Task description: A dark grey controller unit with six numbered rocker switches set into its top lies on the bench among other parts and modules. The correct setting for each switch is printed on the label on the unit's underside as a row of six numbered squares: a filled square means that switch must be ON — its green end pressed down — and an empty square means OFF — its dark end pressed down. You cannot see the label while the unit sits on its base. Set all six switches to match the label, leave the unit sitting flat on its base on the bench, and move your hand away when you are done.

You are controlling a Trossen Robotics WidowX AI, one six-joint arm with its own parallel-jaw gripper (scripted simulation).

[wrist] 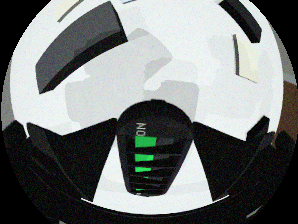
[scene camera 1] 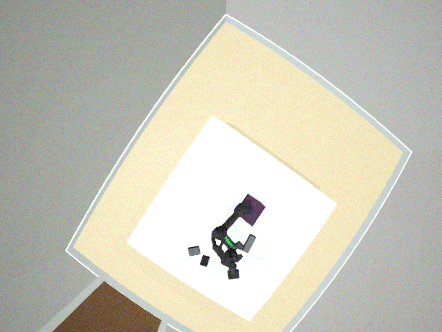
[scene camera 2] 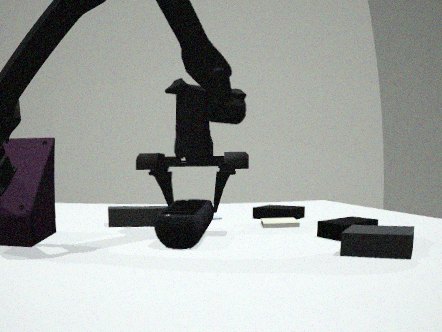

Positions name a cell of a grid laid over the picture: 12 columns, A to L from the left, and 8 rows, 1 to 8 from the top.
Scene:
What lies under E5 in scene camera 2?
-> The gripper.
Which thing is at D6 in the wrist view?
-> The gripper.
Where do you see a cream plate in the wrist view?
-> At J3

